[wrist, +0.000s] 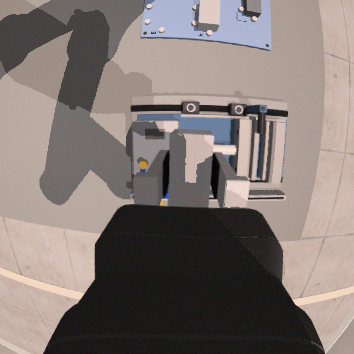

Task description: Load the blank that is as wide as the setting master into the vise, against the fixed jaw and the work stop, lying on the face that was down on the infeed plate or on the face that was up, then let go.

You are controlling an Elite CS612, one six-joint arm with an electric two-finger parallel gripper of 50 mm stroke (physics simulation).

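Frame: origin at the arm's base, x ahead, y down, z left, level; centimetres.
Seen in the pictures: gripper, between the fingertips: (189,165).
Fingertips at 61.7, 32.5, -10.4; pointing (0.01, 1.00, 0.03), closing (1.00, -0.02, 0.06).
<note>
Offsets run from my fingertips to a thing's top centre, as dx, dy, dz. "*": to the spot under its first point.
My gripper (189,165) is shut on a grey blank, with one finger on each long side. The held blank {+0.1, -1.2, -0.6} (197,155) is upright in the view and partly in shadow. It hangs over the vise {+4.8, +17.6, -2.0} (243,145) and hides its middle; height and contact cannot be told. A broad grey block {-4.7, +17.9, -2.3} (142,142) of the vise shows left of the blank, and upright light jaw bars show at the right. A light rod {+3.4, +18.9, -1.6} (225,149) shows between the blank and those bars. A brass-coloured round tip {* -6.1, +16.5, -4.4} (143,164) shows beside the left finger. Which part is the work stop is unclear.
The blue infeed plate {* -5.0, +26.7, +23.2} (170,15) is at the top, cut off by the view, with a light blank {+2.1, +23.1, +23.6} (209,15), a dark block {* +10.4, +24.2, +26.4} (252,7) and small round pins. A dark rail {* -4.7, +25.5, +4.1} (162,108) with two round-holed clamps and a blue part {* +11.2, +17.6, +5.7} (263,109) runs along the vise's far edge.
</note>
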